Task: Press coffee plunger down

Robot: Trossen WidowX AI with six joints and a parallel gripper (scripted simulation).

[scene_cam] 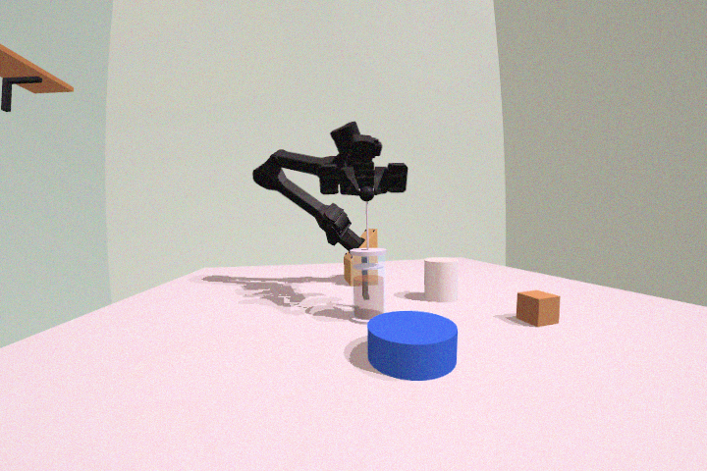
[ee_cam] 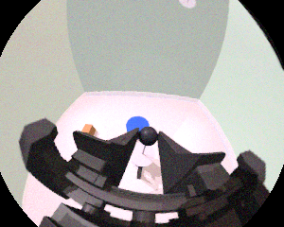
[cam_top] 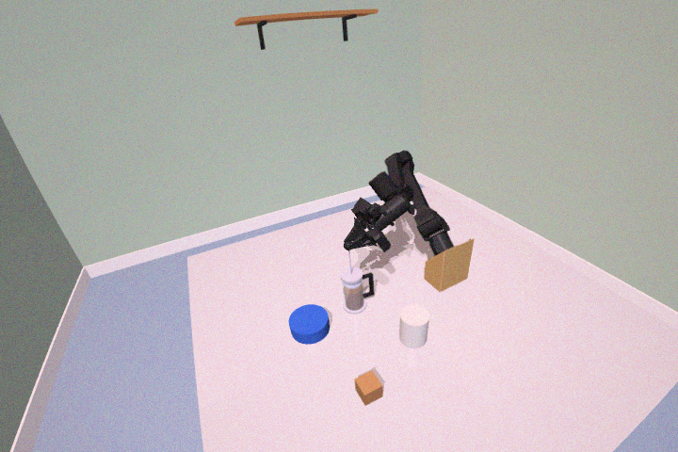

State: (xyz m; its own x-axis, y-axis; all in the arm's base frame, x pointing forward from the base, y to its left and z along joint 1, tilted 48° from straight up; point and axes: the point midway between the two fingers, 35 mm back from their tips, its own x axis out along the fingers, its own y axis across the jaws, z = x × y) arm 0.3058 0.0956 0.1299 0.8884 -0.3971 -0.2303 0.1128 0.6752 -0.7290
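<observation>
Now: the coffee press 20 mm behind my gripper tip and 120 mm below it. From my gripper tip the other things lie so: blue cylinder (150 mm ahead, 30 mm to the left, 220 mm below).
</observation>
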